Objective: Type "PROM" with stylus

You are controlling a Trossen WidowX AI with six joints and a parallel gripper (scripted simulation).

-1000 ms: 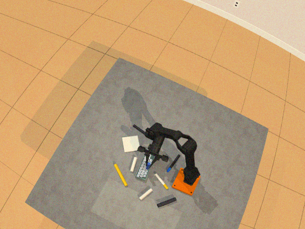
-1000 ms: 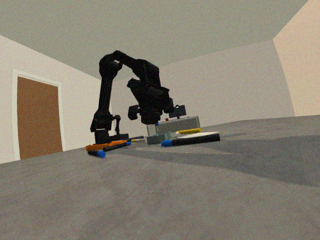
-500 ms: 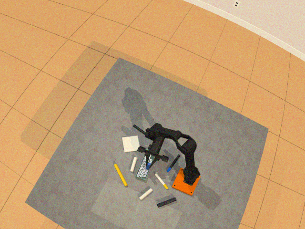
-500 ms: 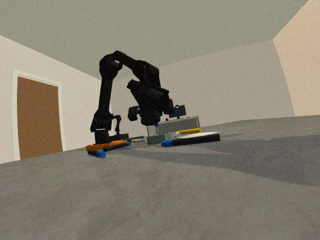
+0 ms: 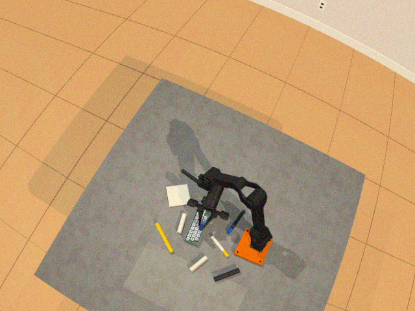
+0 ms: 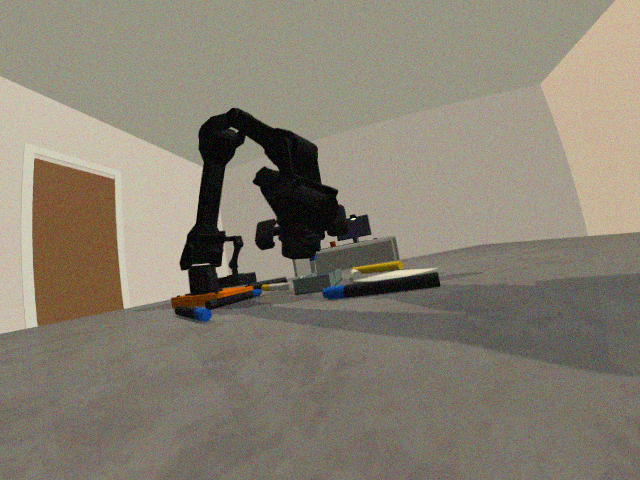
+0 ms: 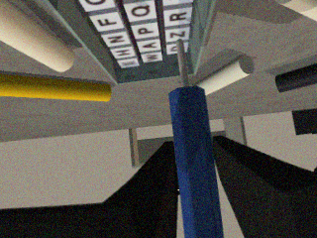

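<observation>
The white pad is 17 cm ahead of my gripper tip, 11 cm to the right of it and 8 cm below it. From my gripper tip the other things lie so: blue stylus (1 cm below); stylus tip (5 cm below); white-yellow stick (13 cm behind, 8 cm below, 2 cm to the left).
</observation>
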